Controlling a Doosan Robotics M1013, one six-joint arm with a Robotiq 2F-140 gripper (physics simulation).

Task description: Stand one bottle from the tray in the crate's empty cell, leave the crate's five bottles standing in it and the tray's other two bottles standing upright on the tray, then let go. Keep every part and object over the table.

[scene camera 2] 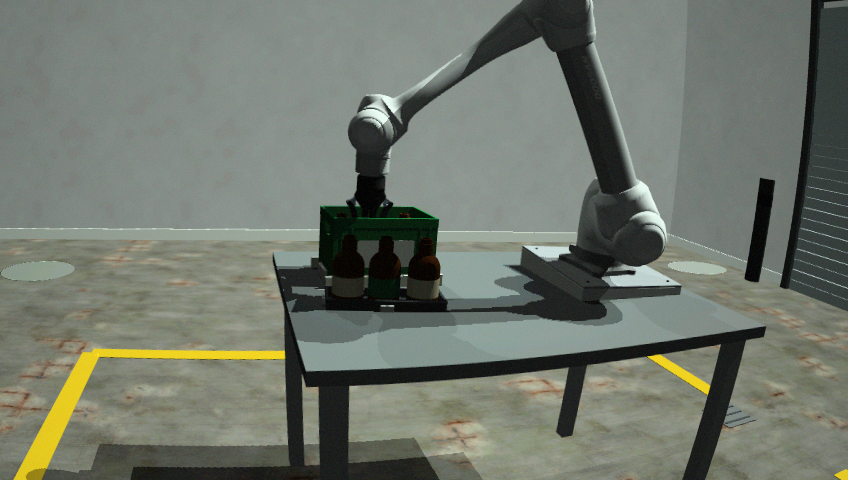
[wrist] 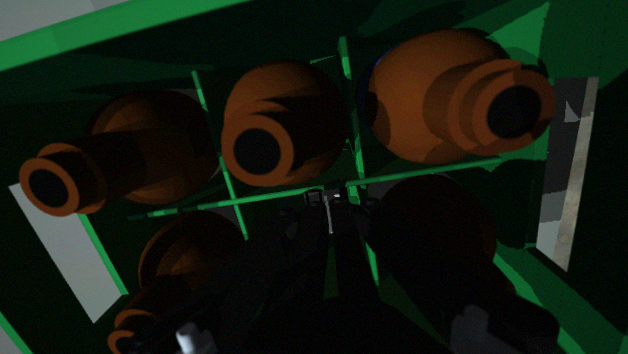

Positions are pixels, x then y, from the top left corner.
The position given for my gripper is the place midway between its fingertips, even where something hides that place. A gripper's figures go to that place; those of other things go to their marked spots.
My gripper [wrist: 330, 180]: 23 cm from the lens. A bottle [wrist: 437, 205]: 16 cm from the lens.
